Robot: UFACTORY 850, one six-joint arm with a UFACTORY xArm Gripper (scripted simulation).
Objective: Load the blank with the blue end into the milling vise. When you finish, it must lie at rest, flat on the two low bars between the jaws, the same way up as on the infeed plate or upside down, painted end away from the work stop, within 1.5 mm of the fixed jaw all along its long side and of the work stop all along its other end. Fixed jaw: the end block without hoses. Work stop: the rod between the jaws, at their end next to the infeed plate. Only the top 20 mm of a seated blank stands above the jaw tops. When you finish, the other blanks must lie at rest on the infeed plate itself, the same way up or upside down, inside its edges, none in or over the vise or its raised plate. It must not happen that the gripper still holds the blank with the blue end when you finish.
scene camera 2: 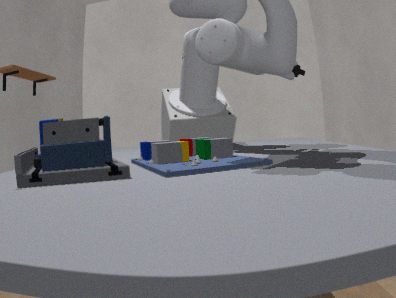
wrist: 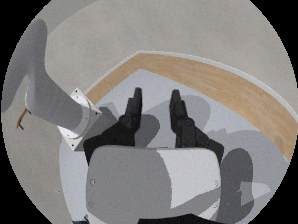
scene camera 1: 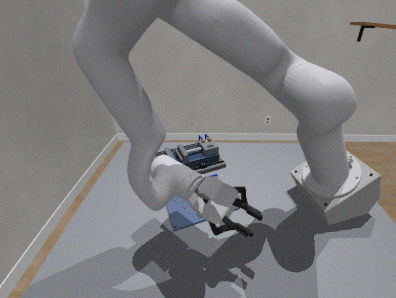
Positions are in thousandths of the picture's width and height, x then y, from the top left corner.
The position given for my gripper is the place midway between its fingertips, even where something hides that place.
Note:
In view: my gripper (scene camera 1: 650, 760), a yellow-ended blank (scene camera 2: 451, 508) and a green-ended blank (scene camera 2: 552, 495).
My gripper is seen too in the wrist view (wrist: 525, 435). The wrist view does not show the yellow-ended blank: it is out of frame.

